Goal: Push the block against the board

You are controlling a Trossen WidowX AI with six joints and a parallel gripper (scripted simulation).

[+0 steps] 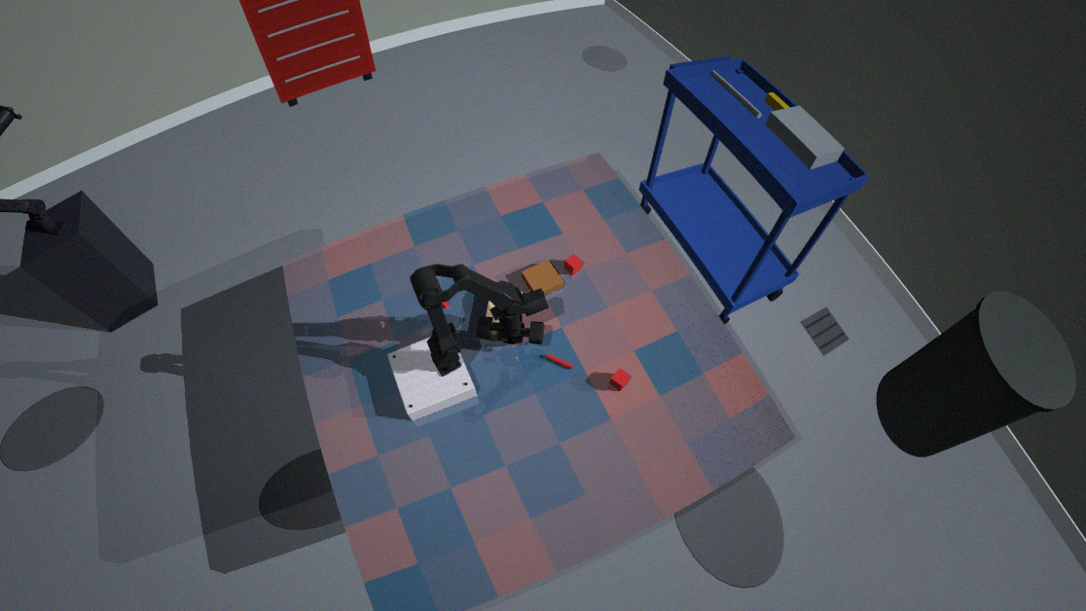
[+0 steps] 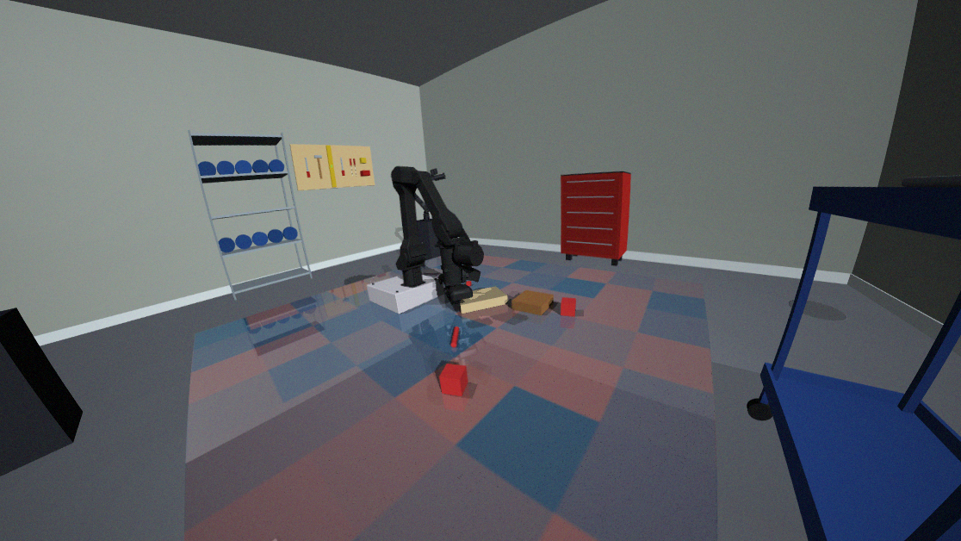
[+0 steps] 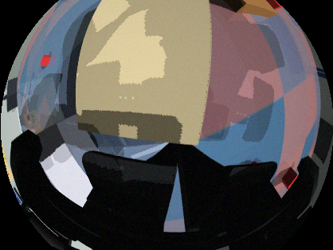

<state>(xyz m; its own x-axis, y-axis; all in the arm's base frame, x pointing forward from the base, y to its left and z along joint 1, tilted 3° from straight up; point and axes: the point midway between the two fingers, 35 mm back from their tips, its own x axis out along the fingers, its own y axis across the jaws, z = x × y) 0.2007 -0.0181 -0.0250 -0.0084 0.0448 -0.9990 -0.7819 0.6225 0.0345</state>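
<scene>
Now: the board 90 mm to the left of my gripper tip, 30 mm ahead of it and 10 mm above it. The rest, counted from my gripper tip: red stick: 130 mm to the right, 90 mm ahead; square block: 200 mm ahead, 140 mm to the left, 10 mm above; tiny red piece: 220 mm to the left, 110 mm behind.
</scene>
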